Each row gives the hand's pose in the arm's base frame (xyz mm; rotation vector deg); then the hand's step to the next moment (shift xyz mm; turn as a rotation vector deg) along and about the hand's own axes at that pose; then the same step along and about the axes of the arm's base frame.
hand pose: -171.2 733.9 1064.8 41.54 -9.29 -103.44
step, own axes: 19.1 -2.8 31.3 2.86 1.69 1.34
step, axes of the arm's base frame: -22.9 -23.7 16.3 0.12 -3.51 0.71
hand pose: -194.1 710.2 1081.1 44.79 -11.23 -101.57
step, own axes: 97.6 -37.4 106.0 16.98 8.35 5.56
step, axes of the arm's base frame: -106.9 -101.1 22.9 0.81 -19.65 1.52
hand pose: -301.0 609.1 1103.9 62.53 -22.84 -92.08
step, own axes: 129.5 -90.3 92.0 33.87 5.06 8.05
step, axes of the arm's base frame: -124.4 -110.5 -75.4 -2.74 -34.36 -7.04
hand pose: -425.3 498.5 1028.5 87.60 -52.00 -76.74
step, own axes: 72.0 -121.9 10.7 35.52 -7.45 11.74
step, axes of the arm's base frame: -3.0 -26.7 -139.4 -6.48 -32.17 -19.45
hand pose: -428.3 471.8 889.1 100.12 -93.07 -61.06
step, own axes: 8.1 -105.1 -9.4 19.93 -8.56 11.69
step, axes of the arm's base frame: 67.3 5.9 -81.5 -5.34 -16.73 -17.28
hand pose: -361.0 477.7 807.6 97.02 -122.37 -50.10
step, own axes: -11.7 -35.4 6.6 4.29 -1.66 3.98
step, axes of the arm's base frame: 27.2 8.4 -25.0 -2.11 -3.16 -4.75
